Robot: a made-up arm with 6 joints. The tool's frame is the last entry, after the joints.
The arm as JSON. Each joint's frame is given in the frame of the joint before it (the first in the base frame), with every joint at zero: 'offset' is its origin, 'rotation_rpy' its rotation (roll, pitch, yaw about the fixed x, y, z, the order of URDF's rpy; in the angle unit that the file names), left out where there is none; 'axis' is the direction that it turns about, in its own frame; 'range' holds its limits. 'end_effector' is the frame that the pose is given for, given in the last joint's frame.
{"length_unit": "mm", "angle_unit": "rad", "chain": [
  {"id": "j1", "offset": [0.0, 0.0, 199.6], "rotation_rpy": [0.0, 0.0, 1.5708], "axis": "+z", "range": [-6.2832, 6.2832]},
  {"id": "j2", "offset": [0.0, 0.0, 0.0], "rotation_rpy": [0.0, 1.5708, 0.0], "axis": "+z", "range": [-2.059, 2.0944]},
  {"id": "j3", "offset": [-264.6, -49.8, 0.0], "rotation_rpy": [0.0, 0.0, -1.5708], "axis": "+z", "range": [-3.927, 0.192]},
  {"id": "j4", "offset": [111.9, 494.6, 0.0], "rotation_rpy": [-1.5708, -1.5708, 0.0], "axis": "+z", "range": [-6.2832, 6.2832]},
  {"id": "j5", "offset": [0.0, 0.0, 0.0], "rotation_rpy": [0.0, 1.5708, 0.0], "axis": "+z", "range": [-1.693, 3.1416]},
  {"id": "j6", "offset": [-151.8, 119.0, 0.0], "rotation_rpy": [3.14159, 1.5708, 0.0], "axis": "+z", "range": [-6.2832, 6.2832]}
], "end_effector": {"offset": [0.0, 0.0, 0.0], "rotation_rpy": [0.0, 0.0, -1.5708]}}
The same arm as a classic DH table. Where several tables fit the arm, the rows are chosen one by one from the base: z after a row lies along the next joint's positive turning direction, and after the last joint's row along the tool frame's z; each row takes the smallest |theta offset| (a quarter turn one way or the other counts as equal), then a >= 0, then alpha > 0; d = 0 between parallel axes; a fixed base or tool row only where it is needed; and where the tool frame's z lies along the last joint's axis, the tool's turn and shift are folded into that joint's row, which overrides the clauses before.
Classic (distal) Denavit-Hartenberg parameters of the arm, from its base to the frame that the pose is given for. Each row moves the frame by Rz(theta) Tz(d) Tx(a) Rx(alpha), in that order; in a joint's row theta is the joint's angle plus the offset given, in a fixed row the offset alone. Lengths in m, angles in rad.
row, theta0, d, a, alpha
j1, 0, 0.1996, 0, -1.5708
j2, -1.3848, 0, 0.2692, 0
j3, 1.3848, 0, 0.1119, -1.5708
j4, 0, 0.4946, 0, 1.5708
j5, 0, 0, 0.119, -1.5708
j6, 0, 0.1518, 0, 0
Joint limits (rad, base to tool): -6.2832..6.2832 -2.059..2.0944 -3.927..0.192 -6.2832..6.2832 -1.693..3.1416 -6.2832..6.2832

